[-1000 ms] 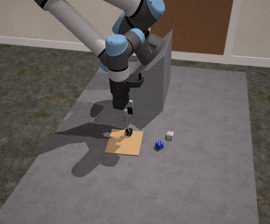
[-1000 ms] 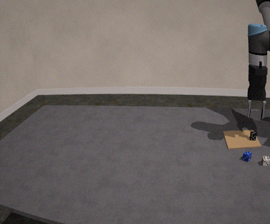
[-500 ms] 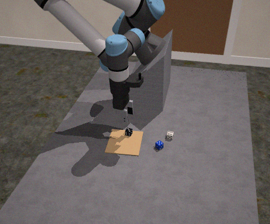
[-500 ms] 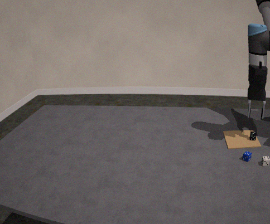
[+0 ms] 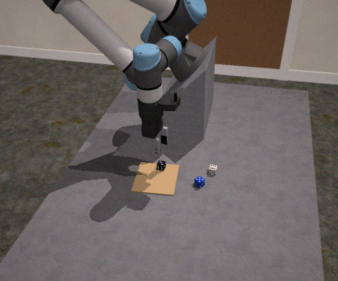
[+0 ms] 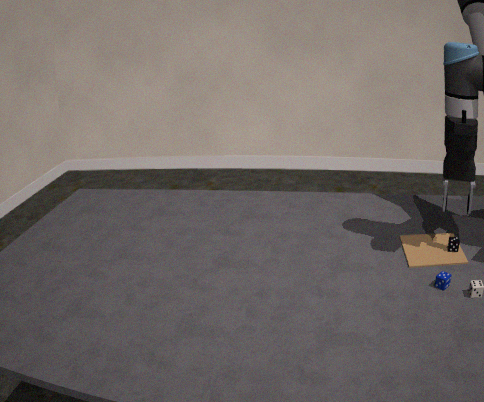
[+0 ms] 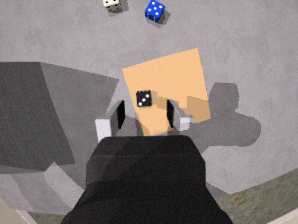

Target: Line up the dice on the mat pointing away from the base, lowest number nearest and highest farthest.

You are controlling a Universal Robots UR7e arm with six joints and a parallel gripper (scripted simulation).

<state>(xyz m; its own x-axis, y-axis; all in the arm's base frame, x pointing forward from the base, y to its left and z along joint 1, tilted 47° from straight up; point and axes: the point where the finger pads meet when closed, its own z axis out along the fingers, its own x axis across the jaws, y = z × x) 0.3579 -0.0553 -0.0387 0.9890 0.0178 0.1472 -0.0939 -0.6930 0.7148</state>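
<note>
Now: the blue die 30 mm ahead of my hand, 140 mm to the left of it and 100 mm below it. Round my hand: white die (40 mm behind, 170 mm to the left, 100 mm below); then tan mat (40 mm ahead, 10 mm to the right, 110 mm below); then black die (100 mm below).
</note>
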